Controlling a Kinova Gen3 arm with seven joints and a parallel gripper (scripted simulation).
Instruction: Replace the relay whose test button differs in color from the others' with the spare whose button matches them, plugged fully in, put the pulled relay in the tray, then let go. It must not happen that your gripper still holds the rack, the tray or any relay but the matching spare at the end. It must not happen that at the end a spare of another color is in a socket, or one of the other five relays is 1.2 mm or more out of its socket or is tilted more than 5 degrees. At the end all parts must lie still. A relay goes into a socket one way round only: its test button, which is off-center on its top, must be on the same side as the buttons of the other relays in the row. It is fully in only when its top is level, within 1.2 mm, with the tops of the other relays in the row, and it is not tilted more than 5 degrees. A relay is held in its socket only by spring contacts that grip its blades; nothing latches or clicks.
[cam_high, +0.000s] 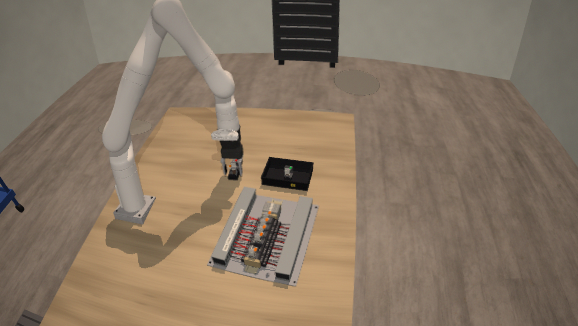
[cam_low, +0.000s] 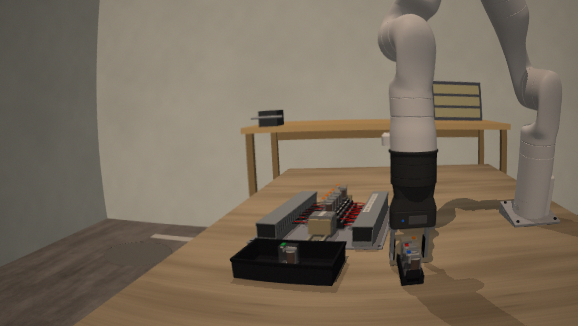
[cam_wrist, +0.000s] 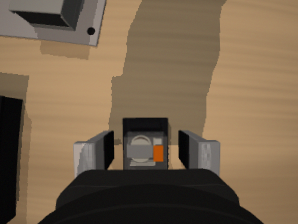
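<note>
My gripper is now 30 mm to the right of the spare holder and 20 mm above it. Also, from my hand: spare relay: 10 mm behind, 60 mm to the left; black tray: 190 mm ahead, 20 mm to the left, 10 mm below.
</note>
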